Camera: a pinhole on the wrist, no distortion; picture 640 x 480 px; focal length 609.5 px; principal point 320.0 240.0 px. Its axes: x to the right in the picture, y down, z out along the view. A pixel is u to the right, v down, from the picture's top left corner.
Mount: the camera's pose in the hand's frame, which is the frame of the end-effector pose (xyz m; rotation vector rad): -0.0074 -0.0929 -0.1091 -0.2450 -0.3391 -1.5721
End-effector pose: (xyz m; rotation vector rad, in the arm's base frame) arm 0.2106 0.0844 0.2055 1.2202 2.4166 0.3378
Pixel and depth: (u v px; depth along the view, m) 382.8 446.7 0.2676
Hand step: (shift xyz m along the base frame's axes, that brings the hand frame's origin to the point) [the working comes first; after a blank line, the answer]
In the camera's frame: 0.0276 0.0908 0.2676

0.0199 0.0464 -0.1634
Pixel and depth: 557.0 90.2 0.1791
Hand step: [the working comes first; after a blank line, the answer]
In the camera's frame: 0.0696 -0.0440 0.1791

0.0052 -0.1030 -0.0910
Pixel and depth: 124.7 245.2 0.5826
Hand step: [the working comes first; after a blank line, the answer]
In the camera's frame: -0.1867 0.0050 0.5826

0.3913 0.1602 -0.2030
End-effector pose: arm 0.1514 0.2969 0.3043 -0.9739 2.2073 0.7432
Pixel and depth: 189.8 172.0 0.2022
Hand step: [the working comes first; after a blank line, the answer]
In the camera's frame: -0.0432 -0.0226 0.2022

0.0237 0.0723 -0.0075
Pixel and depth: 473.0 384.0 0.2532
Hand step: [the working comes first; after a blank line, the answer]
In the camera's frame: 0.0636 0.0598 0.2532

0.0736 0.0548 -0.1416
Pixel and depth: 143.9 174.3 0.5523
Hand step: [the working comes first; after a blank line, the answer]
In the camera's frame: -0.1596 -0.0595 0.5523

-0.0482 0.4246 -0.0978
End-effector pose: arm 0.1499 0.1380 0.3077 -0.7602 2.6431 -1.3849
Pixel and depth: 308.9 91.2 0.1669
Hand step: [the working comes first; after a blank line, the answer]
In the camera's frame: -0.0030 -0.0407 0.1669

0.0732 -0.0202 -0.0120
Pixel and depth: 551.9 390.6 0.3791
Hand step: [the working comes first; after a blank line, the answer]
In the camera's frame: 0.1442 0.0937 0.3791

0.0655 -0.2984 -0.0976
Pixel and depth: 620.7 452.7 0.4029
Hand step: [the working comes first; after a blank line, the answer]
In the camera's frame: 0.1988 0.1406 0.4029

0.0564 -0.3722 -0.0833
